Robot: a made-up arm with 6 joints.
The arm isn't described. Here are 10 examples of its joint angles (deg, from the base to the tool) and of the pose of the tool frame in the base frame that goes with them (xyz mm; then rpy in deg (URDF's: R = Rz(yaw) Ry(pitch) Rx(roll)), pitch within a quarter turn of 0, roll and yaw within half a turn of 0).
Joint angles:
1: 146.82 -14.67 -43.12 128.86 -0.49 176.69
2: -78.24 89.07 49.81 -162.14 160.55 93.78
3: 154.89 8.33 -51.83 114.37 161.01 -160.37
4: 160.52 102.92 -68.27 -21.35 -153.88 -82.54
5: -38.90 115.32 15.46 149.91 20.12 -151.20
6: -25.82 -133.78 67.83 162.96 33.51 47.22
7: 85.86 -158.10 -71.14 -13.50 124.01 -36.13
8: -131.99 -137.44 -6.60 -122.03 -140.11 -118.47
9: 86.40 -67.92 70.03 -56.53 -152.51 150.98
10: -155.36 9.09 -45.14 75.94 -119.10 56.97
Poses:
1: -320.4 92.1 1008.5 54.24 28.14 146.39
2: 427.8 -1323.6 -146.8 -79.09 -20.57 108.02
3: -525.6 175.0 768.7 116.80 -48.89 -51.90
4: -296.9 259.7 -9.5 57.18 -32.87 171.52
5: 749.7 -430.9 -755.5 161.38 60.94 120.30
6: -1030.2 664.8 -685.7 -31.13 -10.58 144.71
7: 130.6 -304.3 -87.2 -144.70 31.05 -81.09
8: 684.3 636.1 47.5 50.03 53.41 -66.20
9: 8.5 -1239.8 1084.9 166.37 23.90 111.31
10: -572.5 -220.8 816.8 159.11 -15.70 86.33
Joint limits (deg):
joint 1: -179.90..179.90
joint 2: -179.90..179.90
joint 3: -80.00..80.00
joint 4: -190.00..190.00
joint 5: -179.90..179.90
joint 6: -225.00..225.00
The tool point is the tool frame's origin. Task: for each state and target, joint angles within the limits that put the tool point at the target. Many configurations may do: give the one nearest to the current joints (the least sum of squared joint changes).
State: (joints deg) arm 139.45 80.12 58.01 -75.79 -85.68 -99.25
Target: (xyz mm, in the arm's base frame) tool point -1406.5 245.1 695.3
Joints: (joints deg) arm 171.35 59.37 70.79 -78.66 -85.68 -99.25
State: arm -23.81 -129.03 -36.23 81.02 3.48 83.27
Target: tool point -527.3 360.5 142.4
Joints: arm -35.98 -135.52 -64.49 83.37 3.48 83.27
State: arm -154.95 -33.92 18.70 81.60 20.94 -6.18
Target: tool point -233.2 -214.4 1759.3
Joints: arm -137.49 6.42 60.71 90.16 20.94 -6.18
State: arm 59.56 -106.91 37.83 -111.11 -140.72 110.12
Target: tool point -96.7 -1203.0 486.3
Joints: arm 87.55 -106.66 25.89 -106.79 -140.72 110.12
